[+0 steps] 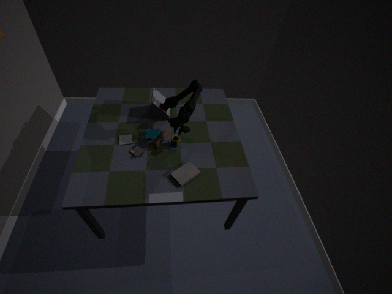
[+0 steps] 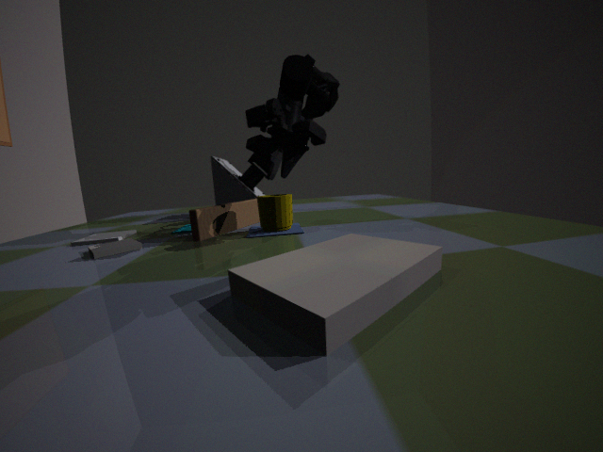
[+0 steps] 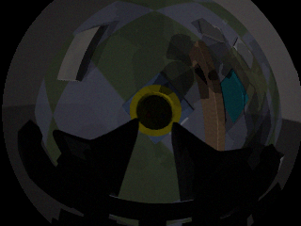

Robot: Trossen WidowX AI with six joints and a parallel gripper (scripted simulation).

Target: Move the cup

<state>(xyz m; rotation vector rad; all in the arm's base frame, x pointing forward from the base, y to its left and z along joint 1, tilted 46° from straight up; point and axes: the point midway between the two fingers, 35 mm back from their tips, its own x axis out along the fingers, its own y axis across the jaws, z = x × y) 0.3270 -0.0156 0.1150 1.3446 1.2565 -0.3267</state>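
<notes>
Now: the yellow cup 10 mm to the right of my gripper tip and 70 mm below it. Round my gripper tip: blue pad (10 mm ahead, 10 mm to the right, 110 mm below); wooden block (60 mm behind, 100 mm to the right, 90 mm below); teal pad (120 mm behind, 180 mm to the right, 110 mm below).
</notes>
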